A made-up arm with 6 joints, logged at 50 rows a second.
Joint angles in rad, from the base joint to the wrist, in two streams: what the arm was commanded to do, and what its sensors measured. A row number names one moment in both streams.
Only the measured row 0 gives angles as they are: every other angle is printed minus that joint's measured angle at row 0.
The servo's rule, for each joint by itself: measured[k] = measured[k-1] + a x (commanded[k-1-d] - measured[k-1]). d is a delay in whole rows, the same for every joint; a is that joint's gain. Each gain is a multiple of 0.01, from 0.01 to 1. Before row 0 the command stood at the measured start. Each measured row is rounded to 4 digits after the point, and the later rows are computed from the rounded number. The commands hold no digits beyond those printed.
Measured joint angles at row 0: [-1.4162 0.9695 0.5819 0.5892 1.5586 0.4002]
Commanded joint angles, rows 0 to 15: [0.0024 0.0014 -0.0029 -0.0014 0.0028 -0.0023]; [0.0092 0.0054 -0.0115 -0.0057 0.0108 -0.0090]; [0.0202 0.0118 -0.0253 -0.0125 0.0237 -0.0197]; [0.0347 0.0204 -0.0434 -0.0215 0.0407 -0.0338]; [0.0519 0.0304 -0.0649 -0.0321 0.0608 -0.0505]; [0.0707 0.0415 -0.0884 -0.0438 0.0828 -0.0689]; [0.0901 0.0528 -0.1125 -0.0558 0.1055 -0.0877]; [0.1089 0.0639 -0.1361 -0.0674 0.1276 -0.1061]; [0.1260 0.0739 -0.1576 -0.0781 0.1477 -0.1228]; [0.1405 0.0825 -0.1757 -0.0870 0.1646 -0.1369]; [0.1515 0.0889 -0.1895 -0.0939 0.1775 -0.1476]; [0.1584 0.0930 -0.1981 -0.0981 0.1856 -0.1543]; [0.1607 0.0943 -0.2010 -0.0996 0.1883 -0.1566]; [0.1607 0.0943 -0.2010 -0.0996 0.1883 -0.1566]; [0.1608 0.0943 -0.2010 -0.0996 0.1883 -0.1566]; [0.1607 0.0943 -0.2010 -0.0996 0.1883 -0.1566]
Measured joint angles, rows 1 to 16: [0.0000 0.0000 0.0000 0.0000 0.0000 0.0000]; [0.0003 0.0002 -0.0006 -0.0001 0.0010 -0.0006]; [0.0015 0.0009 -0.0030 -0.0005 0.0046 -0.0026]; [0.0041 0.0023 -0.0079 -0.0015 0.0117 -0.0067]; [0.0084 0.0047 -0.0157 -0.0031 0.0224 -0.0132]; [0.0145 0.0080 -0.0265 -0.0054 0.0366 -0.0222]; [0.0224 0.0124 -0.0401 -0.0085 0.0537 -0.0334]; [0.0319 0.0177 -0.0560 -0.0123 0.0729 -0.0464]; [0.0427 0.0237 -0.0736 -0.0167 0.0931 -0.0607]; [0.0544 0.0302 -0.0921 -0.0216 0.1133 -0.0756]; [0.0665 0.0370 -0.1105 -0.0268 0.1323 -0.0903]; [0.0784 0.0437 -0.1279 -0.0322 0.1490 -0.1041]; [0.0896 0.0501 -0.1433 -0.0375 0.1625 -0.1161]; [0.0996 0.0558 -0.1560 -0.0425 0.1720 -0.1258]; [0.1082 0.0608 -0.1659 -0.0471 0.1780 -0.1332]; [0.1156 0.0652 -0.1736 -0.0513 0.1818 -0.1388]
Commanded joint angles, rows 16 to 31: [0.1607 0.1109 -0.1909 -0.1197 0.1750 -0.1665]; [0.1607 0.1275 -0.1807 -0.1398 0.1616 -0.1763]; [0.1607 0.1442 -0.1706 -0.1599 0.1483 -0.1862]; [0.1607 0.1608 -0.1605 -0.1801 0.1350 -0.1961]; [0.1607 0.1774 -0.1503 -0.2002 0.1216 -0.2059]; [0.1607 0.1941 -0.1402 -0.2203 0.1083 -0.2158]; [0.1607 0.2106 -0.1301 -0.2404 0.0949 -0.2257]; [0.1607 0.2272 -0.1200 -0.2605 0.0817 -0.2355]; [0.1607 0.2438 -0.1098 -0.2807 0.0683 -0.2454]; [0.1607 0.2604 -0.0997 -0.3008 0.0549 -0.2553]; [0.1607 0.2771 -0.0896 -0.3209 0.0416 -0.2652]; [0.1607 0.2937 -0.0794 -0.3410 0.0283 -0.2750]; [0.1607 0.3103 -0.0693 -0.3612 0.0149 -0.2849]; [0.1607 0.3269 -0.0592 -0.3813 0.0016 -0.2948]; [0.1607 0.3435 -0.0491 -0.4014 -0.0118 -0.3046]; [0.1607 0.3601 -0.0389 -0.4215 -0.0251 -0.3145]
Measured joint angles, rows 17 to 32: [0.1219 0.0690 -0.1796 -0.0552 0.1842 -0.1431]; [0.1273 0.0744 -0.1821 -0.0604 0.1808 -0.1487]; [0.1320 0.0813 -0.1818 -0.0668 0.1737 -0.1553]; [0.1360 0.0895 -0.1793 -0.0742 0.1643 -0.1627]; [0.1395 0.0988 -0.1752 -0.0827 0.1535 -0.1707]; [0.1425 0.1090 -0.1697 -0.0921 0.1417 -0.1791]; [0.1450 0.1201 -0.1632 -0.1024 0.1293 -0.1879]; [0.1472 0.1319 -0.1559 -0.1134 0.1166 -0.1970]; [0.1491 0.1443 -0.1480 -0.1252 0.1037 -0.2062]; [0.1507 0.1572 -0.1396 -0.1376 0.0906 -0.2156]; [0.1521 0.1706 -0.1308 -0.1507 0.0774 -0.2251]; [0.1533 0.1844 -0.1217 -0.1643 0.0642 -0.2347]; [0.1543 0.1986 -0.1124 -0.1784 0.0509 -0.2444]; [0.1552 0.2131 -0.1029 -0.1930 0.0376 -0.2541]; [0.1560 0.2279 -0.0933 -0.2081 0.0243 -0.2639]; [0.1567 0.2429 -0.0836 -0.2236 0.0109 -0.2737]
